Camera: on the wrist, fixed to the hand. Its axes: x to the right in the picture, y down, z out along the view.
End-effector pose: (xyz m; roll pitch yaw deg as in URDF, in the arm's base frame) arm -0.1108 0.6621 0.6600 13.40 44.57 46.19
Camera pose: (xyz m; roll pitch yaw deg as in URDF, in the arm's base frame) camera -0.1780 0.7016 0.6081 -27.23 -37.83 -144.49
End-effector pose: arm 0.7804 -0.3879 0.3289 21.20 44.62 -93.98
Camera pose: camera 0.8628 -0.3831 0.2847 -34.16 -38.96 74.17
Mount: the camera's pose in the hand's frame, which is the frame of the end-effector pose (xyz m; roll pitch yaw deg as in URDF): 0.0236 0.0623 -0.0658 -21.36 7.98 173.19
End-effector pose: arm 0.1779 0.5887 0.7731 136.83 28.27 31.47
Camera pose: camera 0.2325 0.6216 0.8417 -157.33 -38.73 -149.22
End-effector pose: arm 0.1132 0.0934 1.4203 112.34 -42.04 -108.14
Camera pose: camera 0.1603 0.1178 1.4975 -136.70 32.59 66.15
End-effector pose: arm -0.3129 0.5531 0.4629 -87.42 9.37 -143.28
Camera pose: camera -0.3607 0.5960 0.3947 65.76 -2.19 44.39
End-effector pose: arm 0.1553 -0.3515 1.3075 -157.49 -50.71 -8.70
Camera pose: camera 0.1293 -0.4312 1.3492 146.46 45.10 -175.46
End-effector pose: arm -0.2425 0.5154 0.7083 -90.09 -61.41 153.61
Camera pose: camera -0.2722 0.6037 0.6993 87.90 66.86 -5.68
